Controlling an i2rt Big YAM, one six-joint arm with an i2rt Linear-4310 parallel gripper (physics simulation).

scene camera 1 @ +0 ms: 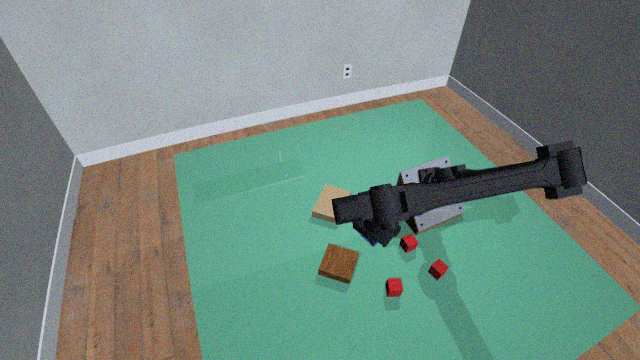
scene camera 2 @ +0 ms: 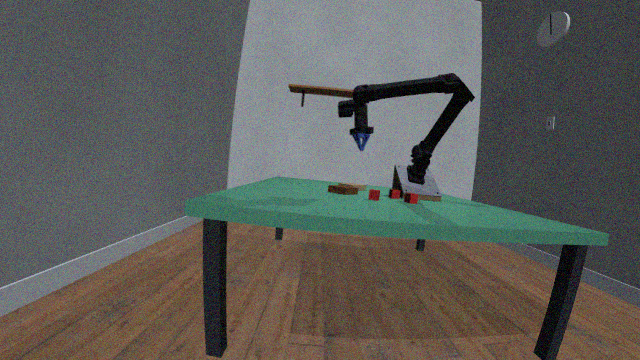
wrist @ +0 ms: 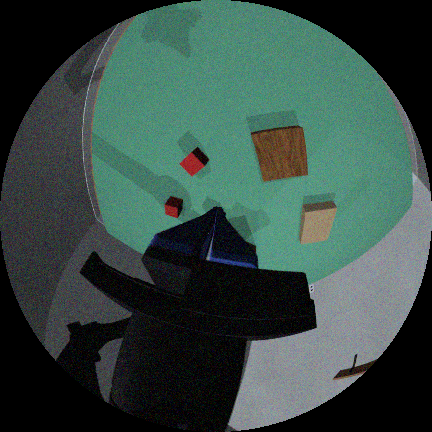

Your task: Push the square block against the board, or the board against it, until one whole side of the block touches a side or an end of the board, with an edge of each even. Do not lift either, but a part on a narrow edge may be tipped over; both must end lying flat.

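Places are measured from the arm's base along level axes (x ahead, y left, z up), in centimetres.
Pixels of known places: gripper, fingertip midpoint: (scene camera 1: 374, 244) (scene camera 2: 361, 150) (wrist: 217, 212); arm's base at its link origin: (scene camera 2: 415, 175).
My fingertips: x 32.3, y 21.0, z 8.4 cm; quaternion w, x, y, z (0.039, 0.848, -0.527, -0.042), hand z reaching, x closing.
For each thing: its top centre in the pictures, then the offset to it from my fingertips. Level surfaces: height alone.
- dark brown wooden block at its top centre: (wrist: 282, 154) (scene camera 1: 339, 260) (scene camera 2: 343, 186) dx +6.1, dy -7.4, dz -17.1 cm
- light tan board at its top centre: (wrist: 317, 227) (scene camera 1: 332, 200) (scene camera 2: 352, 184) dx +0.2, dy -31.3, dz -17.1 cm
- green table at its surface level: dz -20.3 cm
The dark brown wooden block (scene camera 1: 339, 262) (scene camera 2: 343, 189) (wrist: 281, 154) looks about square and lies flat on the green table. The light tan board (scene camera 1: 325, 204) (scene camera 2: 359, 187) (wrist: 318, 224) looks slightly longer than wide and lies flat, apart from the block, with a gap of green between them. In scene camera 1 the arm hides the board's right part. My gripper (scene camera 1: 372, 242) (scene camera 2: 361, 149) (wrist: 217, 212) has its blue fingers shut with nothing between them. It points down, high above the table, touching neither piece, and in the wrist view its tips appear to the left of both.
Several small red cubes (scene camera 1: 409, 243) (scene camera 2: 374, 195) (wrist: 173, 207) stand on the green table (scene camera 1: 250, 310) (scene camera 2: 280, 212) (wrist: 320, 65), to the right of the block in scene camera 1. The arm's grey slanted base (scene camera 1: 440, 217) (scene camera 2: 429, 189) stands behind them. A wooden shelf (scene camera 2: 320, 91) hangs on the wall.
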